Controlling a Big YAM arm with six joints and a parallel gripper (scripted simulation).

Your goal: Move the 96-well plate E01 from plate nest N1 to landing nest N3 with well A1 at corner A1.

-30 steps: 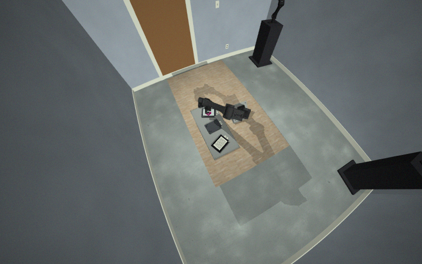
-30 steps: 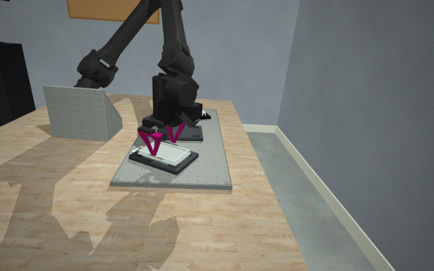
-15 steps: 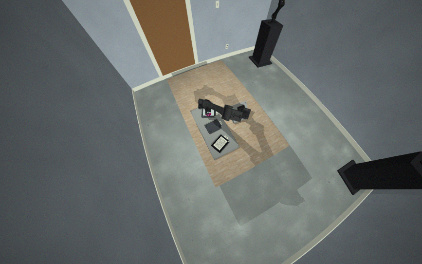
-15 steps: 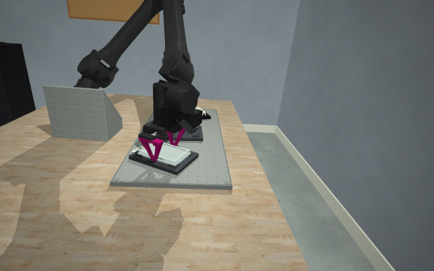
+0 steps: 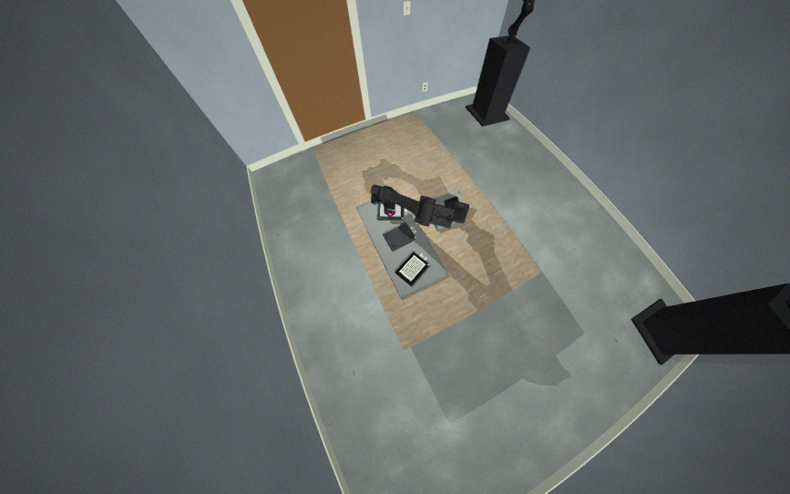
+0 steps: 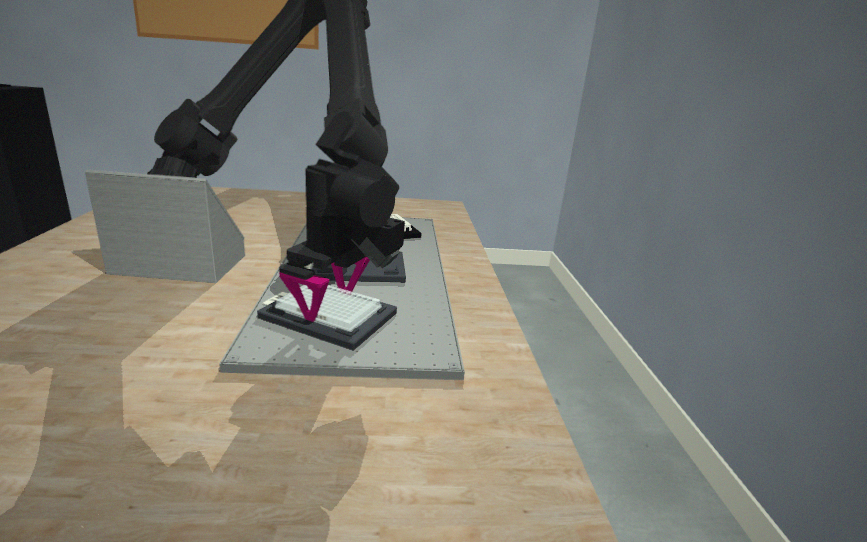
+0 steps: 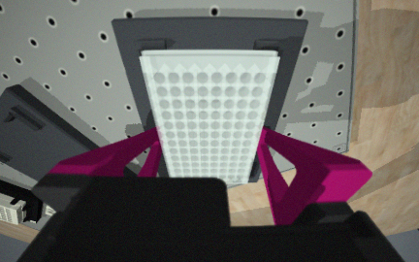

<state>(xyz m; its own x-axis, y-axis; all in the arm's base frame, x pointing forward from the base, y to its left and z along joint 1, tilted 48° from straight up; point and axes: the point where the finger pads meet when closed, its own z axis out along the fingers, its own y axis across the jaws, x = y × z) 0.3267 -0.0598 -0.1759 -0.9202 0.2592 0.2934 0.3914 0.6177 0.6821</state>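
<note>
The dark plate nest N1 lies 2 cm below my hand. Also, from my hand: N1 label: 9 cm behind, 4 cm to the left, 2 cm below; then dark nest N3: 19 cm to the left, 2 cm below, 2 cm ahead; then N2 label: 36 cm to the left, 6 cm behind, 2 cm below.
</note>
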